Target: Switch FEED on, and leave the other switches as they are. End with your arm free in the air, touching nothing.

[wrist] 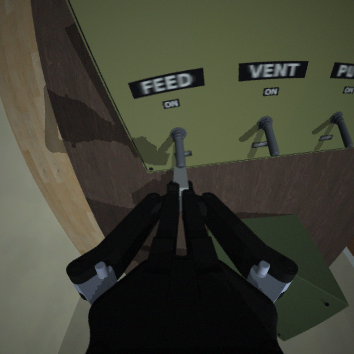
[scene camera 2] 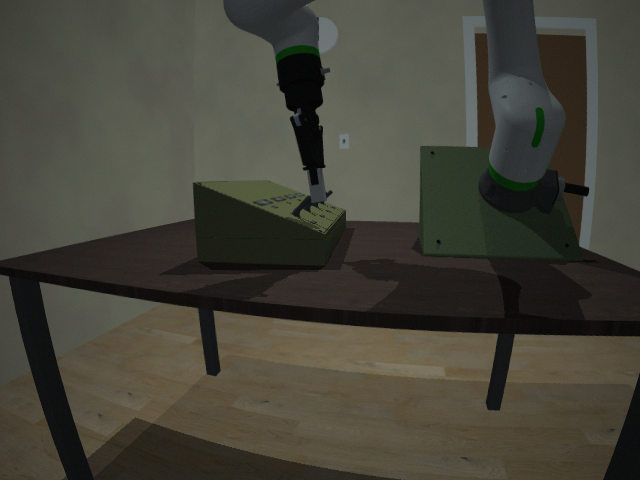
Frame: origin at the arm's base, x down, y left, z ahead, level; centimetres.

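Seen in the pictures: gripper, fingertip midpoint: [wrist: 179, 175] [scene camera 2: 319, 201]; arm's base, origin of the base link: [scene camera 2: 508, 189].
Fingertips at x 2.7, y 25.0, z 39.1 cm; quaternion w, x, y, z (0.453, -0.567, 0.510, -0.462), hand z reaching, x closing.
Pixels of each thing's middle, then the offset from my fingertips to it. "spot": a spot on its surface instead. Level surfaces: height alone.
- olive switch box, body centre: [wrist: 294, 68] [scene camera 2: 284, 218] dz +15.9, dx +5.5, dy -15.2 cm
- FEED switch lever, body centre: [wrist: 179, 149] [scene camera 2: 302, 204] dz +3.5, dx +0.6, dy +0.3 cm
- label, surface spot: [wrist: 171, 104] spot: dz +9.0, dx +1.0, dy +1.6 cm
- VENT lever, body centre: [wrist: 270, 138] dz +6.3, dx +0.6, dy -11.4 cm
- third lever, body centre: [wrist: 343, 131] dz +9.1, dx +0.6, dy -23.0 cm
- dark table, its level: dx +11.4 cm
The olive switch box [scene camera 2: 258, 227] [wrist: 150, 30] has a sloped panel. In the wrist view, the FEED switch lever [wrist: 180, 149] is tilted down toward its lower label, away from its ON label [wrist: 171, 104]. The VENT lever [wrist: 270, 137] and a third lever [wrist: 342, 130], its name plate cut off, also tilt down to the lower side. My gripper [scene camera 2: 318, 198] [wrist: 179, 175] is shut and empty. Its pale fingertips are at the FEED lever's free end, just below it in the wrist view; whether they touch cannot be told. The lever's end partly overlaps the tips.
A green wedge-shaped block [scene camera 2: 454, 206] [wrist: 310, 280] stands on the dark table [scene camera 2: 320, 289] [wrist: 215, 185], right of the switch box in the scene view. A grey arm section [scene camera 2: 522, 118] hangs in front of that block. A door [scene camera 2: 563, 103] is behind.
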